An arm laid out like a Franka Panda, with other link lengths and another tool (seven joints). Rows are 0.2 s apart.
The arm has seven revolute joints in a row. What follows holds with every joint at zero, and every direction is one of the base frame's. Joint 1 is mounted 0.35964 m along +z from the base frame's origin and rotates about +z. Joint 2 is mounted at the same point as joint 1 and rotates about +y. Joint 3 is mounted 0.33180 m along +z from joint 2 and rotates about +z. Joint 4 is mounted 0.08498 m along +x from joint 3 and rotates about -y. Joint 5 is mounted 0.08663 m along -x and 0.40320 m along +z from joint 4 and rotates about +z. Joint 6 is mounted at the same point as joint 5 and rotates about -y. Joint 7 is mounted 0.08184 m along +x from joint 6 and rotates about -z. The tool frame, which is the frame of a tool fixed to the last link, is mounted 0.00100 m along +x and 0.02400 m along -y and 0.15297 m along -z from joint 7; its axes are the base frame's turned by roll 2.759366, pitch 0.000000 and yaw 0.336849 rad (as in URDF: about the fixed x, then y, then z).
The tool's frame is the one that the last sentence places.
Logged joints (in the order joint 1, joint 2, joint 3, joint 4, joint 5, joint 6, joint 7), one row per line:
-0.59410 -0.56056 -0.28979 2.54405 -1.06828 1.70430 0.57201
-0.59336 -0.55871 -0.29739 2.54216 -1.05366 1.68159 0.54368
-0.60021 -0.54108 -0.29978 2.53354 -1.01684 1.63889 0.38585
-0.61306 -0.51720 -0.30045 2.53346 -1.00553 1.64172 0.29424
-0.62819 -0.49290 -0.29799 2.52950 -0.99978 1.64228 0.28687
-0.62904 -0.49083 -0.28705 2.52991 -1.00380 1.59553 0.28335
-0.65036 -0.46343 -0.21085 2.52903 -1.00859 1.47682 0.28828
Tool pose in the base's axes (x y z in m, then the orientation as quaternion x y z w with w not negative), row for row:
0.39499 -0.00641 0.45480 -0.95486 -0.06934 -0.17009 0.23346
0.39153 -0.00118 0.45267 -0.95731 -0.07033 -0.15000 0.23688
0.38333 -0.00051 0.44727 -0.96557 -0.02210 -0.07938 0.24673
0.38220 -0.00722 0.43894 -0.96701 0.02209 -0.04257 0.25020
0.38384 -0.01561 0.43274 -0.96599 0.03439 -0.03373 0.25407
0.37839 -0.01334 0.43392 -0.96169 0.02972 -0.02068 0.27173
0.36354 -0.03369 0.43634 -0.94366 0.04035 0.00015 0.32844
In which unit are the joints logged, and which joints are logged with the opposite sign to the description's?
The joints are logged in radians. Opposite sign: joint 3, joint 4, joint 5, joint 7.
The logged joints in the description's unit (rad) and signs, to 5 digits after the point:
-0.59410 -0.56056 0.28979 -2.54405 1.06828 1.70430 -0.57201
-0.59336 -0.55871 0.29739 -2.54216 1.05366 1.68159 -0.54368
-0.60021 -0.54108 0.29978 -2.53354 1.01684 1.63889 -0.38585
-0.61306 -0.51720 0.30045 -2.53346 1.00553 1.64172 -0.29424
-0.62819 -0.49290 0.29799 -2.52950 0.99978 1.64228 -0.28687
-0.62904 -0.49083 0.28705 -2.52991 1.00380 1.59553 -0.28335
-0.65036 -0.46343 0.21085 -2.52903 1.00859 1.47682 -0.28828

